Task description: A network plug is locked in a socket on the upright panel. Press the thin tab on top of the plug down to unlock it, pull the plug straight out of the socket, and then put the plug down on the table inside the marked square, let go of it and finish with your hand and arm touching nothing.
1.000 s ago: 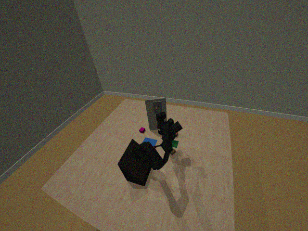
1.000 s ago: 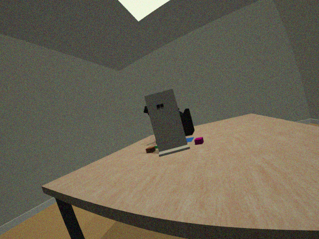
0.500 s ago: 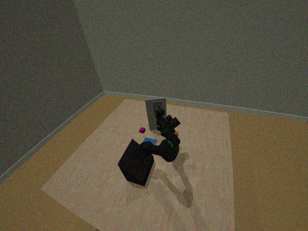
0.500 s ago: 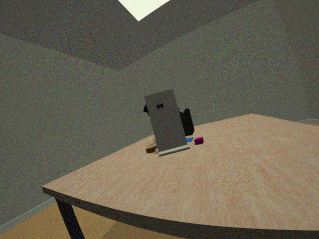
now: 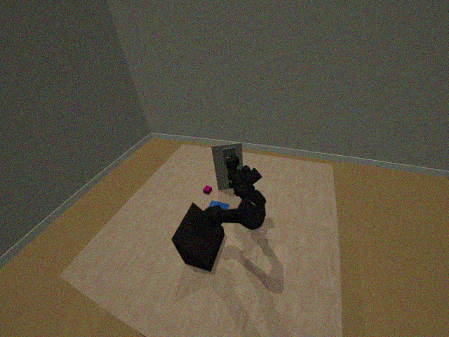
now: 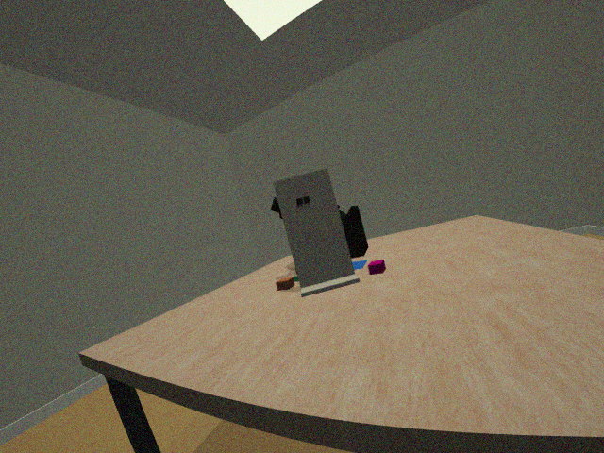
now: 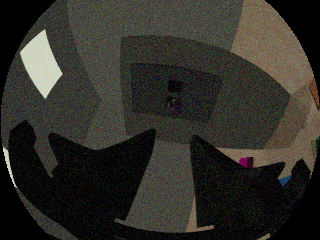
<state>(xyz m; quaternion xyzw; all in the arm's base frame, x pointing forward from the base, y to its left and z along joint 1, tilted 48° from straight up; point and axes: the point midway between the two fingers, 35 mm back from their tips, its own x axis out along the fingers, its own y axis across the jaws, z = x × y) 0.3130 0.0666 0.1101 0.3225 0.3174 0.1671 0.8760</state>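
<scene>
Now: gripper tip 5 cm short of the network plug and 2 cm to the right of it. Round my gripper tip: blue marked square: 13 cm behind, 5 cm to the left, 26 cm below; then grey upright panel: 7 cm ahead, 3 cm to the left, 10 cm below.
</scene>
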